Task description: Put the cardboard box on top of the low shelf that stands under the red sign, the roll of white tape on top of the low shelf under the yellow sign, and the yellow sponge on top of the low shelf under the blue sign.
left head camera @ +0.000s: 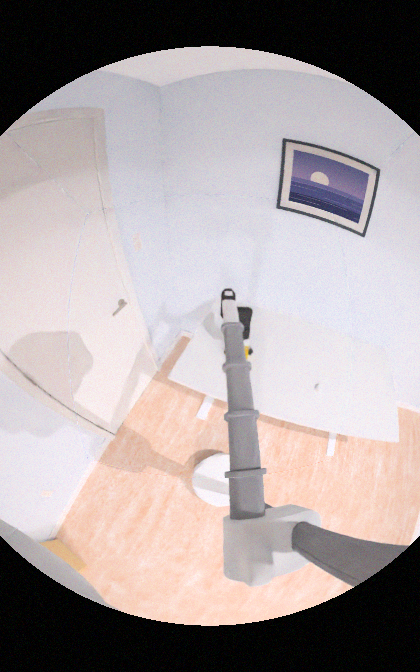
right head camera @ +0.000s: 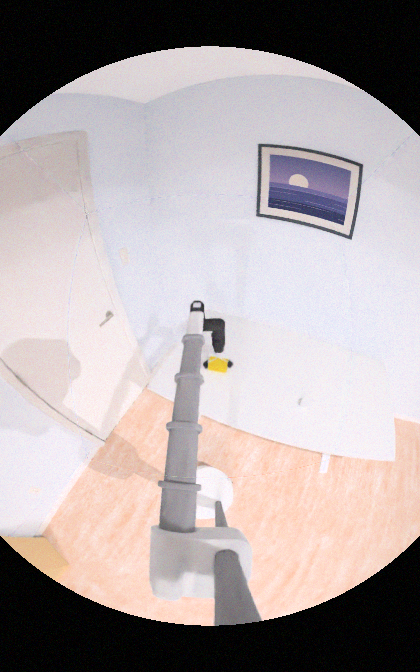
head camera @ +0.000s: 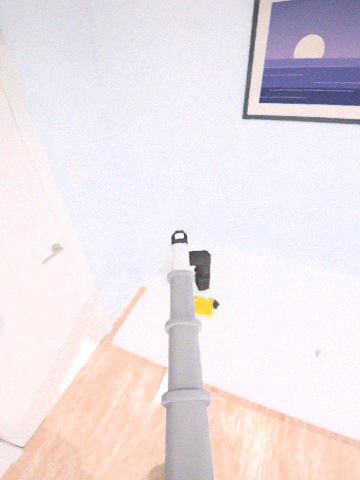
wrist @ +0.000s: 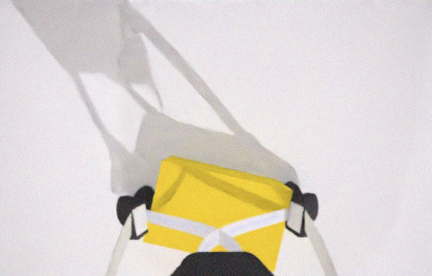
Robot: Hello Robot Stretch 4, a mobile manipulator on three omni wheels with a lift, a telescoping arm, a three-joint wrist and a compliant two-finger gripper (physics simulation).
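Frame: origin at the robot's base, x ahead, y left, z up, level; millimetres.
Seen in the pictures: gripper, fingertip midpoint: (right head camera: 217, 366) (head camera: 201, 308) (wrist: 217, 200); robot's base, origin of the base link: (right head camera: 204, 491).
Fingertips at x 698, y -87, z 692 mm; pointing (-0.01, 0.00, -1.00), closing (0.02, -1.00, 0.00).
Note:
Pixels of each thing's top centre, then the offset from my fingertips to it. Level surfaces: height alone.
- yellow sponge, middle of its top: (wrist: 218, 216) (head camera: 201, 302) (right head camera: 217, 361) dy +0, dx +0, dz +45 mm
- white table top, its level: dz +0 mm
- small grey item, middle of its top: (head camera: 327, 356) (right head camera: 304, 402) dy -445, dx -264, dz +24 mm
The yellow sponge (head camera: 204, 307) (left head camera: 247, 353) (right head camera: 218, 367) (wrist: 215, 192) is a flat block at the white table top (head camera: 270, 345) (left head camera: 300, 365) (right head camera: 265, 395) (wrist: 360, 90); its shadow lies beside it. My gripper (right head camera: 218, 364) (wrist: 217, 200) points down and is shut on the yellow sponge, with a black fingertip against each side edge. In the left head view the arm hides part of the sponge. Whether the sponge touches the table cannot be told. The cardboard box, the white tape, the signs and the low shelves do not show clearly.
A small grey item (head camera: 317, 353) (left head camera: 316, 386) (right head camera: 300, 401) is on the table at the right. A white door (head camera: 40, 300) stands at the left, a framed picture (head camera: 254, 65) hangs on the wall. A tan object (left head camera: 65, 554) (right head camera: 37, 554) shows at the lower left.

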